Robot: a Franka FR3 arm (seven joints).
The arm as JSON. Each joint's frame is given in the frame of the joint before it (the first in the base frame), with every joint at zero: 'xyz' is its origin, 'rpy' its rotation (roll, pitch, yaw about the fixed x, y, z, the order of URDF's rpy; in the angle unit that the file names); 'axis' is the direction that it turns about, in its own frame. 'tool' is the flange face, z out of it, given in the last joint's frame.
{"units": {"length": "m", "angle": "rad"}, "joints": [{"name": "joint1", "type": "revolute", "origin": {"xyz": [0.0, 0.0, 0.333], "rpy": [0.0, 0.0, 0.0]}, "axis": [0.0, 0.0, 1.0]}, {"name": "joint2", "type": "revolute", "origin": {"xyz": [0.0, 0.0, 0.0], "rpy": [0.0, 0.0, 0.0]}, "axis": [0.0, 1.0, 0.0]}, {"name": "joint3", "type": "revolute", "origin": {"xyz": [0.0, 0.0, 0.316], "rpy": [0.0, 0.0, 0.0]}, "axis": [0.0, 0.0, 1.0]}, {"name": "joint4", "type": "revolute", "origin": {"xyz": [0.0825, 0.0, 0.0], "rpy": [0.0, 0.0, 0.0]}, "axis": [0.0, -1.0, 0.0]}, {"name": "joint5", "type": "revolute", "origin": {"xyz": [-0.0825, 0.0, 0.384], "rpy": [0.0, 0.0, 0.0]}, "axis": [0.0, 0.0, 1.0]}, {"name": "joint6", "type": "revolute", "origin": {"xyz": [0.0, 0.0, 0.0], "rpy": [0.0, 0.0, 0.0]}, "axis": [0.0, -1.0, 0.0]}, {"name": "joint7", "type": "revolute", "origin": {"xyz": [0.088, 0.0, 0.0], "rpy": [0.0, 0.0, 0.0]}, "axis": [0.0, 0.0, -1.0]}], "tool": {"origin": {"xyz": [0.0, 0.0, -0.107], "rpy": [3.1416, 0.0, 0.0]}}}
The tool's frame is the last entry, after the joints.
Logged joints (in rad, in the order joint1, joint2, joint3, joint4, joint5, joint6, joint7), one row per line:
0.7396, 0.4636, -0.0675, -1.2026, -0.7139, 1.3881, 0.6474
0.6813, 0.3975, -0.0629, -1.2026, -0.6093, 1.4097, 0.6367
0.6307, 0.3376, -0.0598, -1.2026, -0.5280, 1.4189, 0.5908
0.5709, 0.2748, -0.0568, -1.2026, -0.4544, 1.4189, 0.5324
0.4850, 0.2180, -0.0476, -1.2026, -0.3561, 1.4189, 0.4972
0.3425, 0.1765, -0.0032, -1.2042, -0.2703, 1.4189, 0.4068
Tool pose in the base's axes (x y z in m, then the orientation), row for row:
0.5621, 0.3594, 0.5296, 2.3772, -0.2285, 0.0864
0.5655, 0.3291, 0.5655, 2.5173, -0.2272, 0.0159
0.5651, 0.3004, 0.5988, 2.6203, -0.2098, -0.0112
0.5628, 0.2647, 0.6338, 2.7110, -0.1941, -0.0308
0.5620, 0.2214, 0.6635, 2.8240, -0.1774, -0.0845
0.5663, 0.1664, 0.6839, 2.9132, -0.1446, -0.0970
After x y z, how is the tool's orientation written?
As angles about the fixed x, y, z axes (roll, pitch, yaw), in radians.
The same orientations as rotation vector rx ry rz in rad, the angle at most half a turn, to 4 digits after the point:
2.3725, -0.0069, 0.3128
2.5053, -0.0723, 0.2922
2.6066, -0.0878, 0.2706
2.6964, -0.0990, 0.2535
2.8041, -0.1586, 0.2305
2.8959, -0.1647, 0.1937

